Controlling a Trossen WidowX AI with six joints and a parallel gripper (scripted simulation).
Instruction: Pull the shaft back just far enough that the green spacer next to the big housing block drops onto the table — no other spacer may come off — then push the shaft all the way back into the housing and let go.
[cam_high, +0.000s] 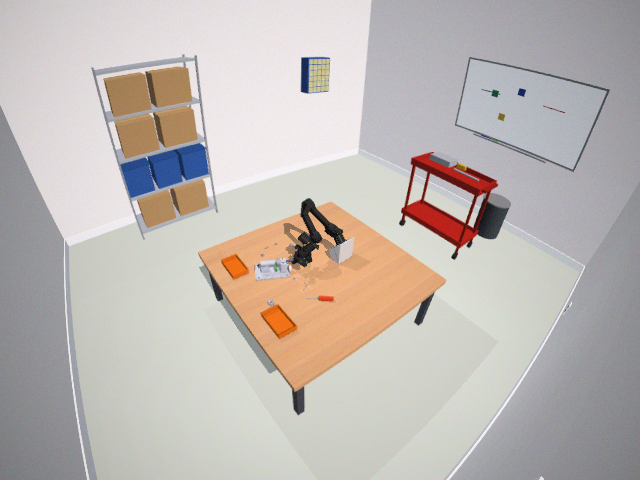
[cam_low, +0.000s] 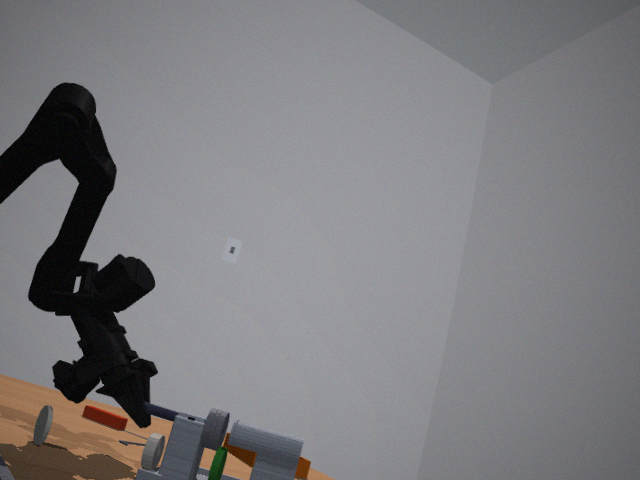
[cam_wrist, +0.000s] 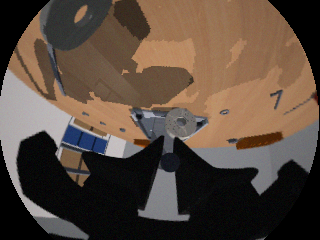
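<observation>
The dark shaft is 30 mm ahead of my gripper tip, 20 mm to the right of it and 20 mm above it. Round my gripper tip: green spacer 100 mm ahead, 50 mm to the right, 20 mm below.
</observation>
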